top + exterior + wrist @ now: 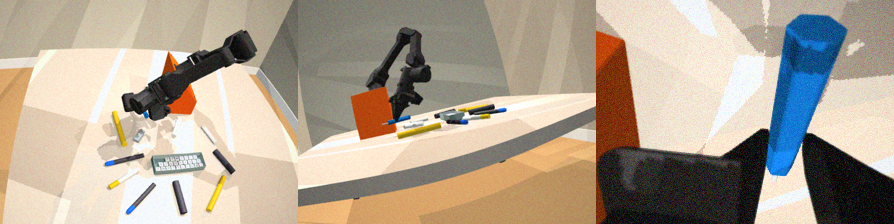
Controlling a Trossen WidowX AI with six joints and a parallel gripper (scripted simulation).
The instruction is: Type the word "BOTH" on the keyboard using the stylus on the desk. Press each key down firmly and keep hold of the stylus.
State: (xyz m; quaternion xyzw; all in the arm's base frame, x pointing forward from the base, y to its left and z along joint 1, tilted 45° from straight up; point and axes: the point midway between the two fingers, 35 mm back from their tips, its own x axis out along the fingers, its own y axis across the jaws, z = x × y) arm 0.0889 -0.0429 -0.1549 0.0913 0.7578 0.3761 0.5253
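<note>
Right now the grey block is 11 cm ahead of my gripper tip, 1 cm to the right of it and 5 cm below it. Round my gripper tip: blue stylus 2 cm behind; then yellow cylinder 8 cm ahead, 8 cm to the right, 4 cm below.
</note>
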